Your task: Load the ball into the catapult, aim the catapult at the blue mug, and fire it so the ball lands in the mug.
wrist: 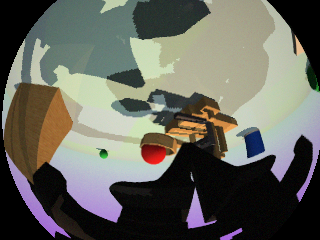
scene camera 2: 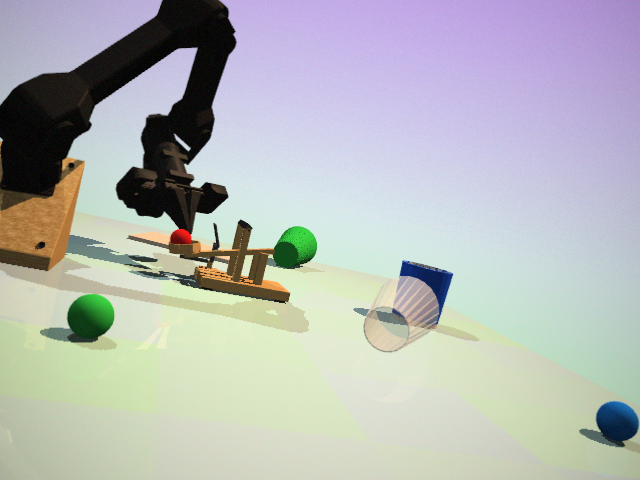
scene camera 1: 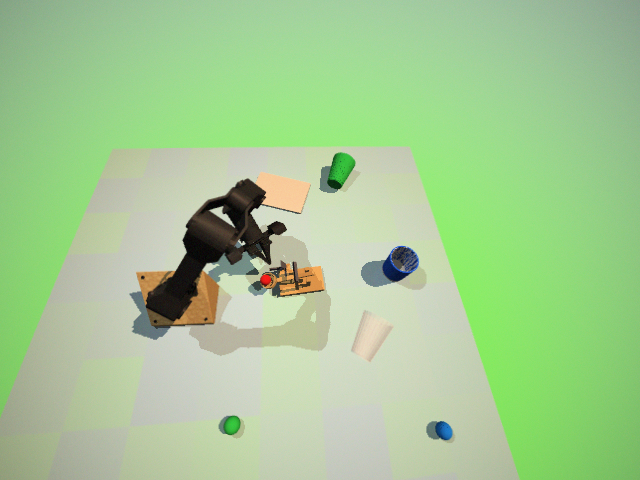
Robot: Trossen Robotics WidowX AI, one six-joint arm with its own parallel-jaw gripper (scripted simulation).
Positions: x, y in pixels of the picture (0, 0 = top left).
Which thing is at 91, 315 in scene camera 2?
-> A green ball.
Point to a tan board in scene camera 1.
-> At 283, 193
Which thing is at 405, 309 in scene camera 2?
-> A clear cup.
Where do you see a blue mug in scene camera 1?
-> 402, 261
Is my gripper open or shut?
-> Shut.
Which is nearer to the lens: the catapult frame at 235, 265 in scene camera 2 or the blue mug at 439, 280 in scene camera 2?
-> The catapult frame.
